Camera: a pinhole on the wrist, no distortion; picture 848 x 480 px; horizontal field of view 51.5 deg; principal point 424.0 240.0 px. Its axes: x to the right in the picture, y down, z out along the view. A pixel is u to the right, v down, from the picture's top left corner.
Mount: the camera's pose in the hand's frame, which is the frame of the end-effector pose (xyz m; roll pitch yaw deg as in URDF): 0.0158 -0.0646 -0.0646 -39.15 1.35 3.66
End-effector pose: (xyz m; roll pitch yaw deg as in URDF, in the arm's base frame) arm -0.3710 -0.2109 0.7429 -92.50 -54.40 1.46
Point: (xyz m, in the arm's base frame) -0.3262 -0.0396 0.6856
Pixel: 322.2 85.3
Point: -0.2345 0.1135 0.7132
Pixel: 522.2 17.1
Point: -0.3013 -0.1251 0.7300
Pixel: 513.4 246.5
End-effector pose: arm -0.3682 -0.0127 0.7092 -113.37 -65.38 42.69
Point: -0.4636 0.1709 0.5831
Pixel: outside the picture
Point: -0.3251 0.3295 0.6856
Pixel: 587.6 74.3
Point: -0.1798 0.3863 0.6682
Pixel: 650.0 297.8
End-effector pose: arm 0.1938 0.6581 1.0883 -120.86 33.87 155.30
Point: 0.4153 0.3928 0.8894
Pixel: 131.2 231.7
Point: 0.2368 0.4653 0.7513
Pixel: 577.1 192.6
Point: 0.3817 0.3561 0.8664
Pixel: 188.4 155.8
